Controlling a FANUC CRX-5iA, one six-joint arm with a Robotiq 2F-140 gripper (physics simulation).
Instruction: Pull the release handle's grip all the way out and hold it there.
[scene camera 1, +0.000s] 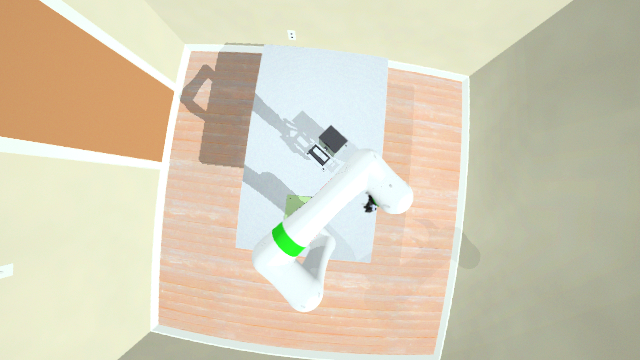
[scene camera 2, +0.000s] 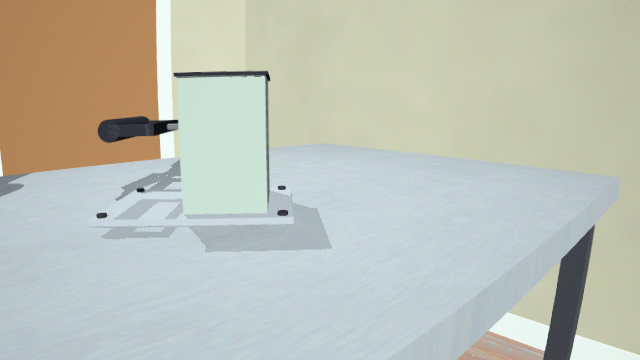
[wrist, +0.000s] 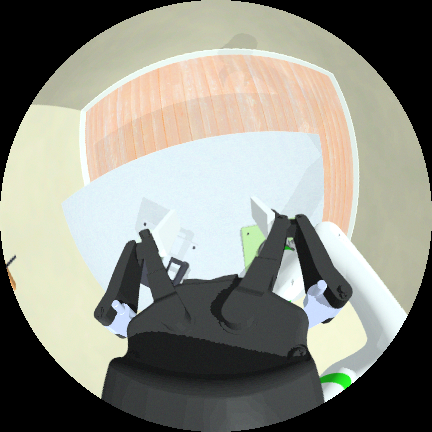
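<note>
The release handle's grip, a dark rectangular loop (scene camera 1: 315, 158) (scene camera 2: 122, 129) (wrist: 183, 270), sticks out on a short light rod from the side of a pale green box with a dark lid (scene camera 1: 333, 139) (scene camera 2: 225, 145). The box stands on a light base plate (scene camera 2: 240, 220) with dark bolts. In the wrist view the grip shows low, beside the left finger, and the box is mostly hidden behind that finger. My gripper (scene camera 1: 369, 204) (wrist: 213, 212) is open and empty, apart from the grip, near the table's right edge in scene camera 1. It does not show in scene camera 2.
The grey-white table (scene camera 1: 320, 80) (scene camera 2: 400, 225) (wrist: 215, 165) carries the box and a green mounting plate (scene camera 1: 295, 201) (wrist: 248, 242) at the arm's base. The white arm (scene camera 1: 325, 200) reaches diagonally across the table. Walls surround the wooden floor (scene camera 1: 200, 280).
</note>
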